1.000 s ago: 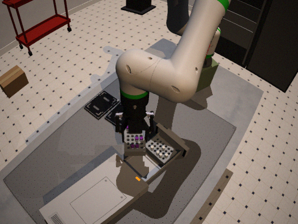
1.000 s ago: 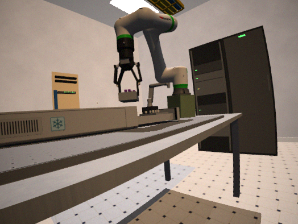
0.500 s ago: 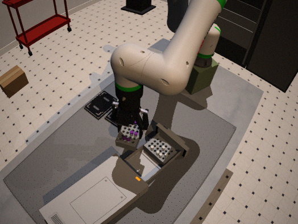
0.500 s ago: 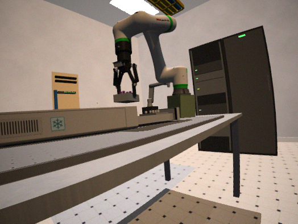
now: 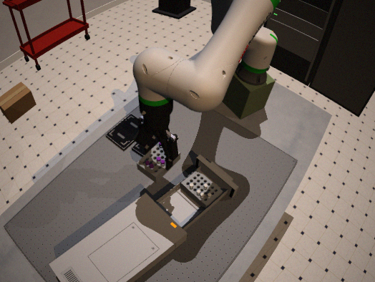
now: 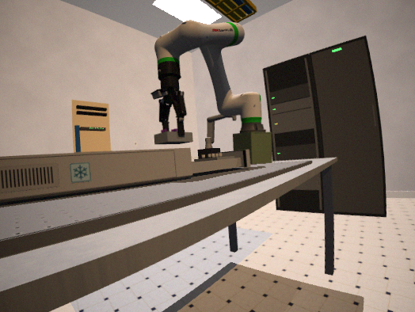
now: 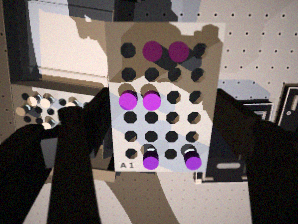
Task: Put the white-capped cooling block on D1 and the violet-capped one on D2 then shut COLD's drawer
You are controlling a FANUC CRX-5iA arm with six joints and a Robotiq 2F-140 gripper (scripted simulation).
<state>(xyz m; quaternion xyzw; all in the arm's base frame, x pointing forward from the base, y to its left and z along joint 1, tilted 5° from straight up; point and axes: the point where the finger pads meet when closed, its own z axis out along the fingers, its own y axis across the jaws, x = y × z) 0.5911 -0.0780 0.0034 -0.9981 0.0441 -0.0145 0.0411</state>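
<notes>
The deck slot D2 is 26 cm to the right of my hand, 17 cm below it and 12 cm behind it. From my hand the other things lie so: drawer 15 cm to the left, 13 cm below, 1 cm behind; then cooling block 3 cm below; then cooler COLD 16 cm ahead, 13 cm below, 11 cm to the left.
</notes>
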